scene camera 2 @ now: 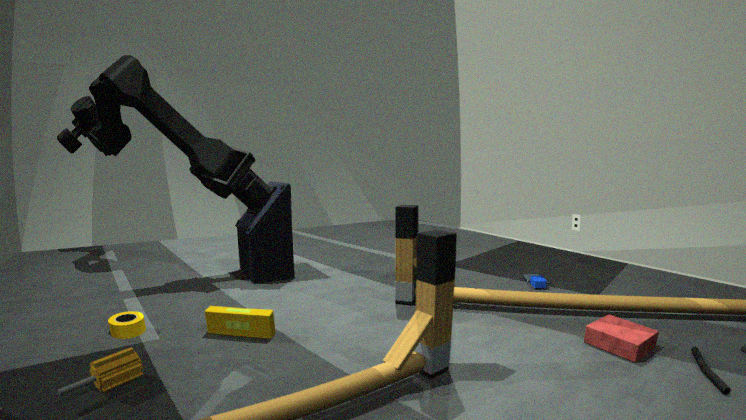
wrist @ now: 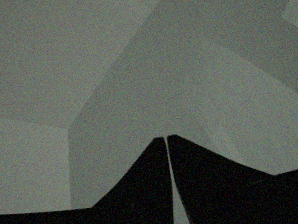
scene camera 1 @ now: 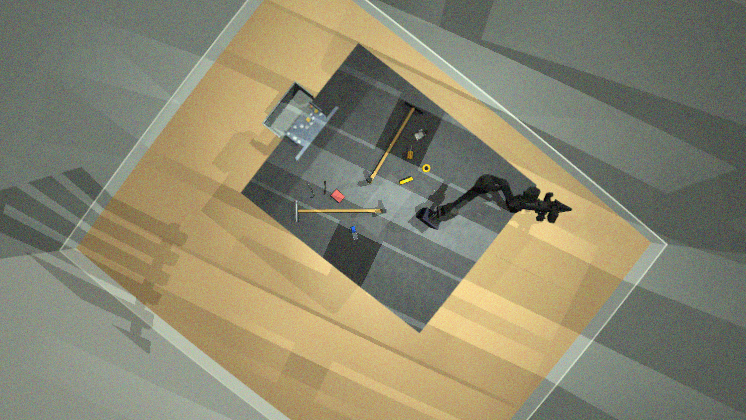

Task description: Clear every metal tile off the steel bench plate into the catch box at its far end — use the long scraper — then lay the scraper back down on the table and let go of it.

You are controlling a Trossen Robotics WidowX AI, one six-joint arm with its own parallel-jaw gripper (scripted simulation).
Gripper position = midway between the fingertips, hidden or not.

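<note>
My gripper (wrist: 166, 146) is shut and holds nothing. I can see a red block (scene camera 2: 631, 341), though in the wrist view the block is out of frame. There is a yellow tape ring (scene camera 2: 124, 325) as well, and the wrist view misses that ring too, since it is out of frame there. I also see a yellow-handled screwdriver (scene camera 2: 114, 370). A yellow level (scene camera 2: 242, 322) is part of the scene too.
</note>
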